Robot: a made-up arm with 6 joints. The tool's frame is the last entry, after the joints. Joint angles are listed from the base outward.
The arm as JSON. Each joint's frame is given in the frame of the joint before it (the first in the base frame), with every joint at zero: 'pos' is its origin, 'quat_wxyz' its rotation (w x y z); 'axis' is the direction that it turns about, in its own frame. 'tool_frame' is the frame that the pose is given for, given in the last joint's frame.
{
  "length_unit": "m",
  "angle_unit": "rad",
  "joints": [
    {
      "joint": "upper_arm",
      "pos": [
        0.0,
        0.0,
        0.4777
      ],
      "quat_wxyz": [
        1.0,
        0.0,
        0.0,
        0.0
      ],
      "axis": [
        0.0,
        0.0,
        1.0
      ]
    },
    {
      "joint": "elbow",
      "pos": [
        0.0,
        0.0,
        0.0
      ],
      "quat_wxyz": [
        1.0,
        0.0,
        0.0,
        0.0
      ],
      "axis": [
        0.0,
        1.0,
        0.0
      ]
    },
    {
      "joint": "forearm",
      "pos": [
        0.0,
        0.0,
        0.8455
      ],
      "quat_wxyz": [
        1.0,
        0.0,
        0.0,
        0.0
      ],
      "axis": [
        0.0,
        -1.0,
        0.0
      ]
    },
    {
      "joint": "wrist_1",
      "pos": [
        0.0,
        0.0,
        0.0
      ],
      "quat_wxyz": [
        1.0,
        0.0,
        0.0,
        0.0
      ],
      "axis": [
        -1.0,
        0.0,
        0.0
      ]
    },
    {
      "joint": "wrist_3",
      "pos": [
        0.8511,
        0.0,
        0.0
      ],
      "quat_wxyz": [
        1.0,
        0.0,
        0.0,
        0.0
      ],
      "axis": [
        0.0,
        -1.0,
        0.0
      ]
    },
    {
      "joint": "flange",
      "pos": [
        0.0,
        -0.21,
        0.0
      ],
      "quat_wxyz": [
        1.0,
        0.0,
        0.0,
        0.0
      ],
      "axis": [
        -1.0,
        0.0,
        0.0
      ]
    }
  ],
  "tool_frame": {
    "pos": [
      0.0,
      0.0,
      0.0
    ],
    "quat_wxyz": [
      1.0,
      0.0,
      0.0,
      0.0
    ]
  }
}
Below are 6 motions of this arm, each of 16 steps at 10 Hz.
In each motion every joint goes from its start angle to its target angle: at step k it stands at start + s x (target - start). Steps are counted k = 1, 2, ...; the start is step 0. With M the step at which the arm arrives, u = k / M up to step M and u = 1 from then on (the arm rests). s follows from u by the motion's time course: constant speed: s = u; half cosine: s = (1 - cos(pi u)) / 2; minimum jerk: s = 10 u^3 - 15 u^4 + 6 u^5.
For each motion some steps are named. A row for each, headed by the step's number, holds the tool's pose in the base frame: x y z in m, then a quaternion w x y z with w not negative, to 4 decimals.
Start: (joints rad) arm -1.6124 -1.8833 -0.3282 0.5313 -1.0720 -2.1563
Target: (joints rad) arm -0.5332 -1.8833 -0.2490 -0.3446 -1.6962 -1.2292
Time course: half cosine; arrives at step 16
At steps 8, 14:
8: -0.5871 0.6420 1.0681 0.5927 0.5839 -0.4686 -0.2968
14: -0.7734 0.2623 1.0712 0.8032 0.5806 -0.0591 -0.1197

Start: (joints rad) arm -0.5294 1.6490 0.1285 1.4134 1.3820 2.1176
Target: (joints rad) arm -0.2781 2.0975 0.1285 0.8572 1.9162 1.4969
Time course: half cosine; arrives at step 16
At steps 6, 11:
6: 0.8239 -0.4753 -0.5693 0.5497 -0.7404 -0.2929 0.2527
11: 0.6098 -0.3352 -0.7373 0.7382 -0.6031 -0.2128 0.2146

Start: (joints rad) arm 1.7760 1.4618 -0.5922 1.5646 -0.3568 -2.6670
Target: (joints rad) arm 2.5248 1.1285 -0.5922 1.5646 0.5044 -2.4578
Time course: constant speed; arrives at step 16
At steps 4, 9, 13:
4: -0.2634 0.6399 -0.2264 0.6559 -0.4569 0.5762 0.1704
9: -0.4453 0.6176 -0.1506 0.5349 -0.4968 0.6199 0.2877
13: -0.5886 0.5581 -0.0851 0.4136 -0.5338 0.6398 0.3671

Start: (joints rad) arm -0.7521 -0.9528 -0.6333 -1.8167 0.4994 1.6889
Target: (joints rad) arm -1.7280 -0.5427 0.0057 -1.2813 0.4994 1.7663
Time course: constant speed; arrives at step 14
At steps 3, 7, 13, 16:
3: 0.1516 -0.1692 1.1386 0.7385 -0.0289 -0.1489 -0.6570
7: 0.0884 -0.2716 1.2650 0.6193 -0.1368 -0.1377 -0.7608
13: -0.0851 -0.3730 1.4451 0.3981 -0.2830 -0.0699 -0.8698
16: -0.1210 -0.3803 1.4737 0.3574 -0.3042 -0.0532 -0.8814

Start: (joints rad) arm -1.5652 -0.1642 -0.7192 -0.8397 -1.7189 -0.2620
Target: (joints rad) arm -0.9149 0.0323 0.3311 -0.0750 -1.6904 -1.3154
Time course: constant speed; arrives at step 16
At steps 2, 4, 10, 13, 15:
2: -0.1029 -0.5989 0.8179 0.3080 0.8483 0.3736 -0.2143
4: -0.0541 -0.6810 0.9130 0.3028 0.8185 0.4024 -0.2766
10: 0.1461 -0.8248 1.2300 0.3201 0.7269 0.3945 -0.4621
13: 0.2538 -0.8320 1.3958 0.3436 0.6908 0.3401 -0.5377
15: 0.3197 -0.8134 1.5049 0.3620 0.6736 0.2880 -0.5764

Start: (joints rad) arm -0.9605 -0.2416 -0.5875 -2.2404 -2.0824 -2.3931
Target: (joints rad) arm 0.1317 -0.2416 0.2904 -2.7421 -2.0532 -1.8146
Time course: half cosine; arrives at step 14
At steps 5, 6, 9, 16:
5: 0.5939 -0.2612 1.0720 0.3473 -0.6292 -0.6750 -0.1673
6: 0.6389 -0.1936 1.1584 0.3002 -0.5919 -0.7207 -0.2003
9: 0.6667 0.0633 1.4328 0.1910 -0.4207 -0.8221 -0.3326
16: 0.5423 0.2670 1.6600 0.1544 -0.2240 -0.8433 -0.4635

